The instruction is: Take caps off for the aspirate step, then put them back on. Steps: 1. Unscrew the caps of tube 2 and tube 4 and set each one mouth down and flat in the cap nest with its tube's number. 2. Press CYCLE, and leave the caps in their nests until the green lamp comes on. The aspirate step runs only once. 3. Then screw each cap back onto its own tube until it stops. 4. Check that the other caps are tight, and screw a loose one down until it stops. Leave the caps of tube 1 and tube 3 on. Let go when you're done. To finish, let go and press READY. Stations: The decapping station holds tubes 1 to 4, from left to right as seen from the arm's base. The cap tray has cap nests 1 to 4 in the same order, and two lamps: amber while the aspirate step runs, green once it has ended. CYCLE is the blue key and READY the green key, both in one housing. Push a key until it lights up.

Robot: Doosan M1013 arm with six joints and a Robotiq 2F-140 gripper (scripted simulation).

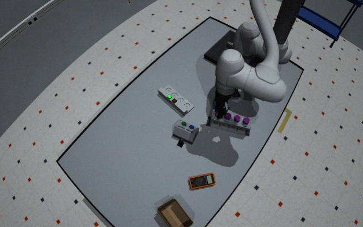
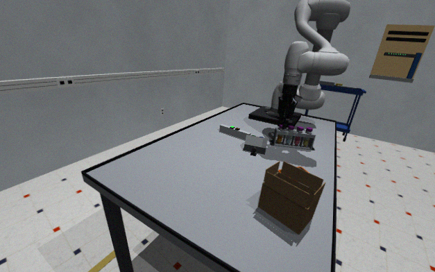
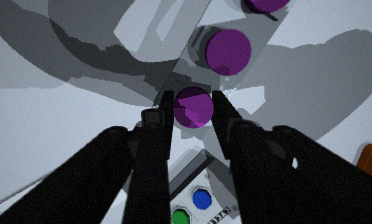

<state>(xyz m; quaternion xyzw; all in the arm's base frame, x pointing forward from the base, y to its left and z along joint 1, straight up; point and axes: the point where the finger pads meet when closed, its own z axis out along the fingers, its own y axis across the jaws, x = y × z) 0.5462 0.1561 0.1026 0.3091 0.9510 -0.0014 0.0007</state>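
My hand is 2 cm past the purple cap, 5 cm to the right of it and 3 cm above it. The rest, counted from my hand: green key 14 cm ahead, 12 cm to the right, 7 cm below; blue key 13 cm ahead, 7 cm to the right, 7 cm below; key housing 15 cm ahead, 9 cm to the right, 9 cm below.
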